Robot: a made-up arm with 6 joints. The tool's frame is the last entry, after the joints.
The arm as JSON. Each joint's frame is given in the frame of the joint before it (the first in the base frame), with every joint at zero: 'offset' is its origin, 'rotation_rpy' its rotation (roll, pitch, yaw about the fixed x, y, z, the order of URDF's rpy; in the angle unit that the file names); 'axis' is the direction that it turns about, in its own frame. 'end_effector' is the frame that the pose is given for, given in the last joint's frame.
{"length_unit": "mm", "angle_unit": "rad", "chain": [
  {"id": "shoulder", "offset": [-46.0, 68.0, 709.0], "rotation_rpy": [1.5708, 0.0, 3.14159], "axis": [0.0, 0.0, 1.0]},
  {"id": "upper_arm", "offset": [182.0, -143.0, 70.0], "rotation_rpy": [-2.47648, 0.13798, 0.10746], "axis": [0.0, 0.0, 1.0]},
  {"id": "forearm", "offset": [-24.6, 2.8, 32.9], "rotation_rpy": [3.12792, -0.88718, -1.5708], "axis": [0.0, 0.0, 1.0]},
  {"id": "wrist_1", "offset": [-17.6, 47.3, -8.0], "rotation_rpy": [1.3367, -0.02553, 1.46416], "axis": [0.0, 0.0, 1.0]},
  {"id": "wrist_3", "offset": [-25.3, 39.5, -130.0], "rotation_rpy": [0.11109, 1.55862, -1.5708], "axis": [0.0, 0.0, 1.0]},
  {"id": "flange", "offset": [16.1, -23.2, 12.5], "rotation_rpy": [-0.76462, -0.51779, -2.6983], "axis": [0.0, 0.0, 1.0]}
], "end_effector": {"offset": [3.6, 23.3, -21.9], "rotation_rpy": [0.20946, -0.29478, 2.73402]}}
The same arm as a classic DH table. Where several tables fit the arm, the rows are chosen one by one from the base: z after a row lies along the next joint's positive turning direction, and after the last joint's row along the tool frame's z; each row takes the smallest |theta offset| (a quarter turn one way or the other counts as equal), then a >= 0, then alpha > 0; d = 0 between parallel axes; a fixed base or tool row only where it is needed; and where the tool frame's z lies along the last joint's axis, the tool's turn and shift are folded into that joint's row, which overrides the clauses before.
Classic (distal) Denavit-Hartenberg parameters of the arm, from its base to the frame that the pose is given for. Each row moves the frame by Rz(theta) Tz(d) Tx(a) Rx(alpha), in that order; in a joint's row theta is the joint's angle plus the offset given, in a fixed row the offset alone. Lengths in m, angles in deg.
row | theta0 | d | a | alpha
base (fixed) | 0 | 0.709 | -0.046 | -90
shoulder | 16.1 | -0.0957 | -0.1352 | 141.2
upper_arm | 11.67 | -0.2689 | 0.0246 | -129.16
forearm | -7.1 | -0.0056 | 0.045 | 76.59
wrist_1 | -4.86 | -0.153 | -0.0295 | 89.31
wrist_3 | -37.23 | -0.0456 | -0.0087 | 51.17
flange | 63.39 | -0.0105 | -0.0219 | -20.62
tool (fixed) | -124.41 | 0.0247 | 0 | 0

